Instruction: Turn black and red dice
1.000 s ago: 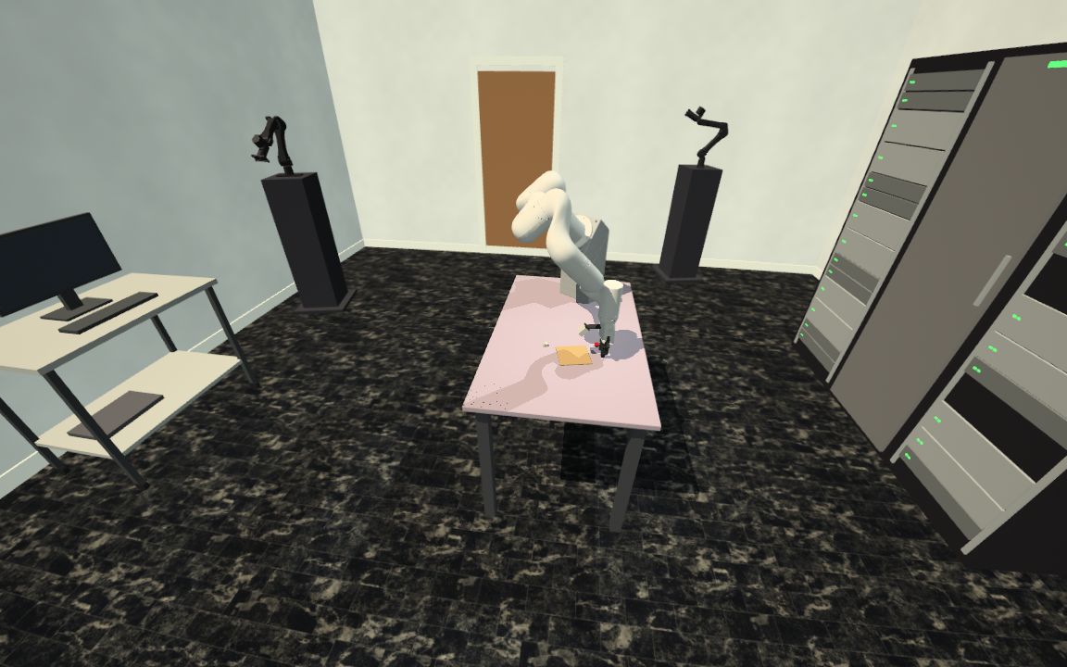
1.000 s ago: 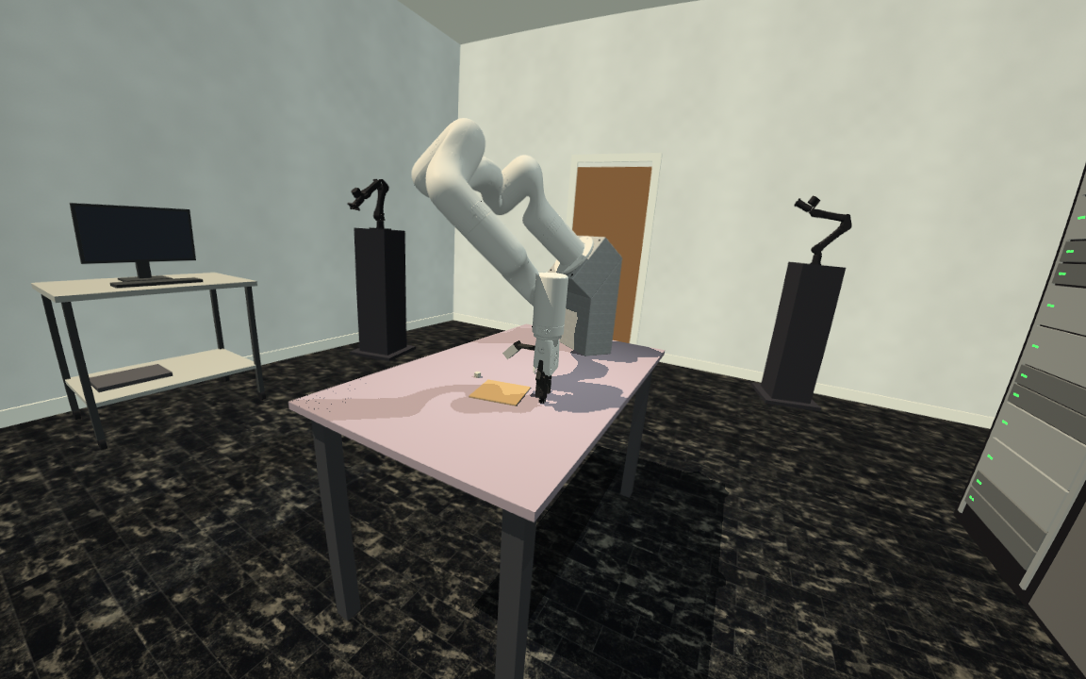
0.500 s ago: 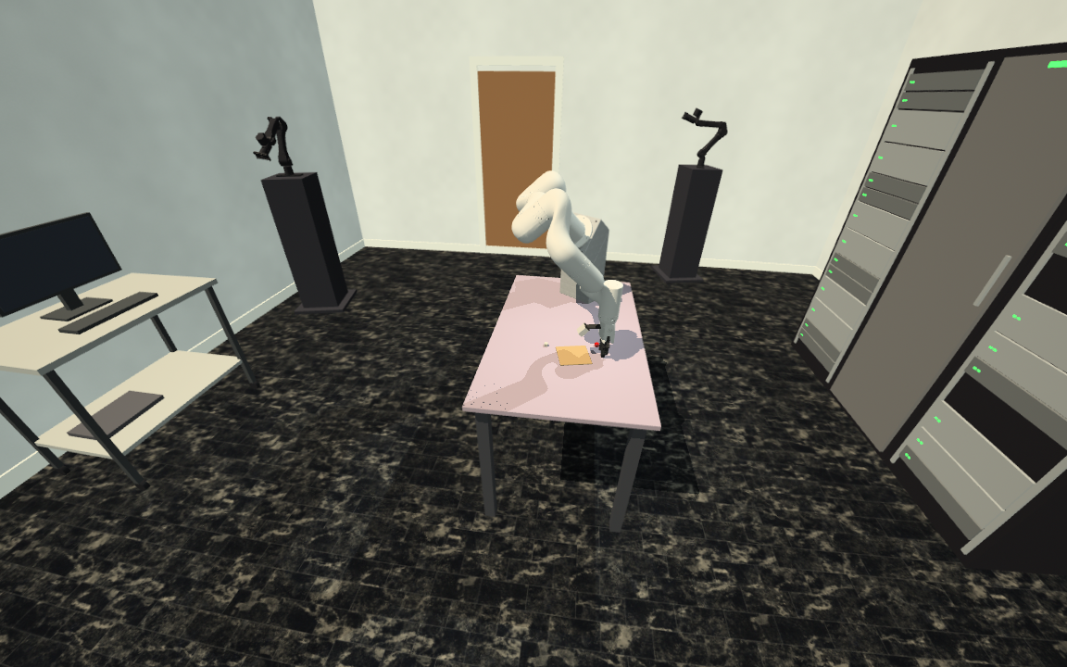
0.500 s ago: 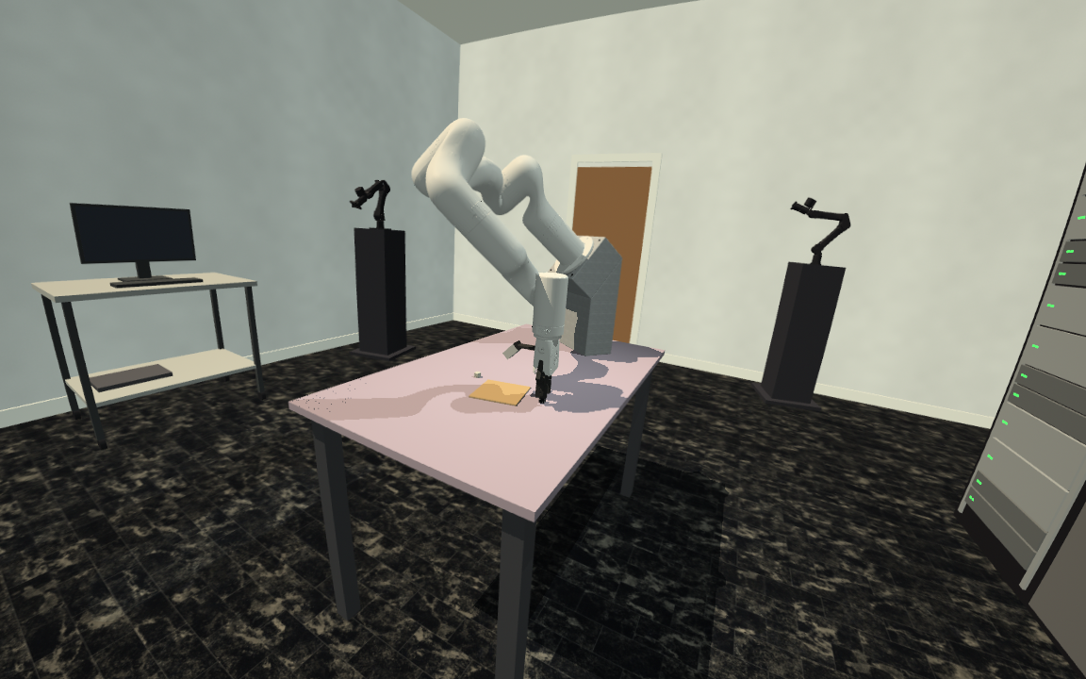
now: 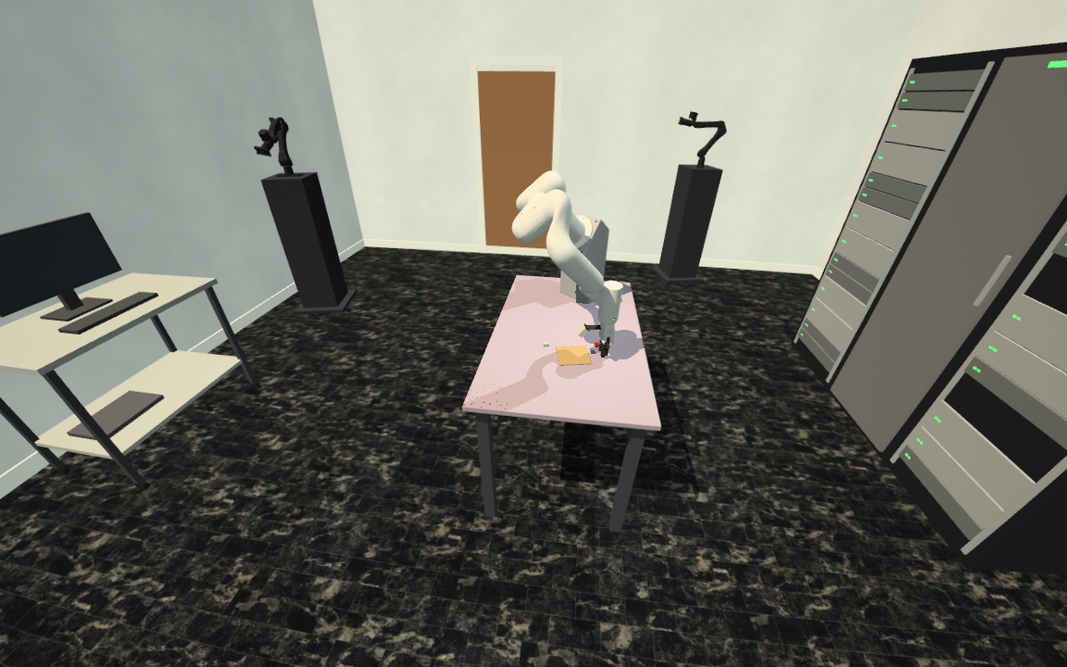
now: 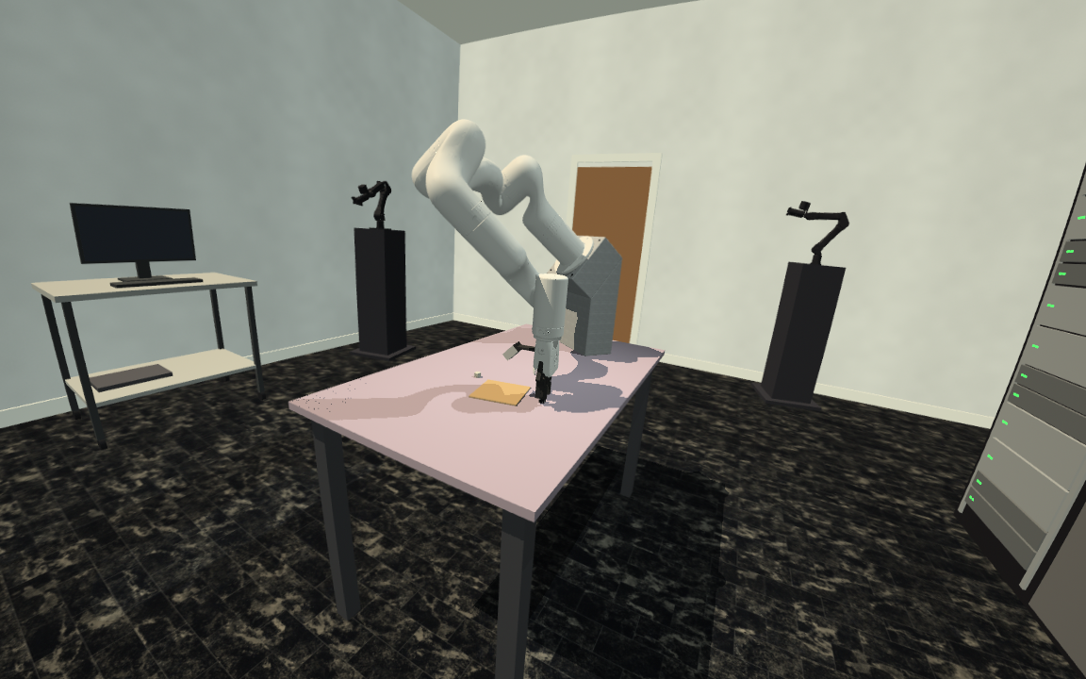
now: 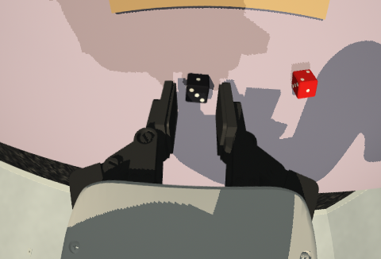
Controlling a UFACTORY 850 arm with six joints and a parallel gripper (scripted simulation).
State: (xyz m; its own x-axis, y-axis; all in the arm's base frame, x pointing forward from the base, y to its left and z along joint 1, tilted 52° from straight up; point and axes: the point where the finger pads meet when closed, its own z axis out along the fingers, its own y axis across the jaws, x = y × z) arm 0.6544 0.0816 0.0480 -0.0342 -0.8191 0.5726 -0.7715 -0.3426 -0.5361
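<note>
Right now my hand is 3 cm above the black die. The rest, counted from my hand: mat (2 cm behind, 13 cm to the right, 4 cm below); red die (8 cm behind, 1 cm to the right, 3 cm below); white die (11 cm behind, 24 cm to the right, 3 cm below).
</note>
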